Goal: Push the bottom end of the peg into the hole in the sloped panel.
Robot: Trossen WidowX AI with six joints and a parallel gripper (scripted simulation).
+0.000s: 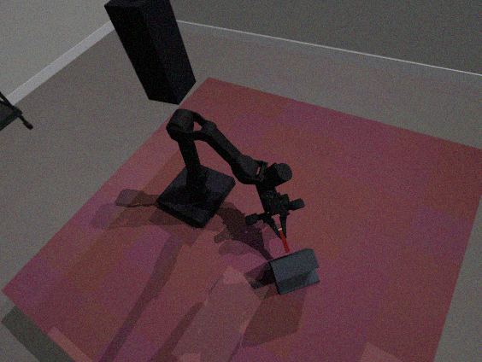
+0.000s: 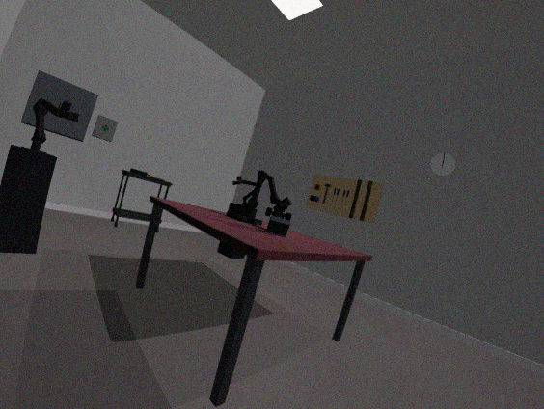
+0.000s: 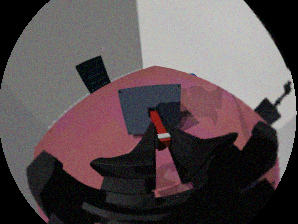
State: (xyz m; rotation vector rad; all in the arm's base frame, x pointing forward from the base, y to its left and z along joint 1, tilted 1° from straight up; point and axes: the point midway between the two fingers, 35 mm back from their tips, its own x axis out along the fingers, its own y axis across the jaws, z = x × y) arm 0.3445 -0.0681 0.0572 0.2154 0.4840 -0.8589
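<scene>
The sloped grey panel is 5 cm ahead of my gripper tip, 5 cm to the right of it and 4 cm below it. Round my gripper tip: red peg: 1 cm behind, 1 cm to the left, 1 cm above.
</scene>
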